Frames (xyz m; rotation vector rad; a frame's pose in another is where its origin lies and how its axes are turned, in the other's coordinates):
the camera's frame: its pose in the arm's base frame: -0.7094 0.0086 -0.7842 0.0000 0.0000 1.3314
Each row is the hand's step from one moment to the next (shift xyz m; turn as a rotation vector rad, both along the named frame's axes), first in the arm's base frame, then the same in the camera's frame.
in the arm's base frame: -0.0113 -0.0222 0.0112 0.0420 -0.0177 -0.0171
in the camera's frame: -0.0242 0.0057 0.0112 -0.0072 -0.0450 -0.0171
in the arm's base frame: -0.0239 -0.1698 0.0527 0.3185 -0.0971 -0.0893
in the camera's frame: -0.1706 -0.0170 0.0527 -0.0188 -0.3324 -0.0893
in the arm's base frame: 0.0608 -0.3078 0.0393 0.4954 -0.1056 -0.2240
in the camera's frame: -0.2846 -0.1321 0.0393 0.0149 -0.5063 -0.2240
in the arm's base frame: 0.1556 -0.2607 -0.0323 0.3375 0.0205 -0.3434
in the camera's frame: -0.2164 -0.2130 -0.0323 0.0999 -0.3230 -0.3434
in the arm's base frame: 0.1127 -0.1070 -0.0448 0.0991 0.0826 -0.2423
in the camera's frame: -0.0772 -0.1349 -0.0448 0.1037 -0.0767 -0.2423
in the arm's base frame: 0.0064 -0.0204 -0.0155 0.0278 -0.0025 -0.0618
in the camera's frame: -0.0183 -0.0111 -0.0155 0.0042 -0.0276 -0.0618
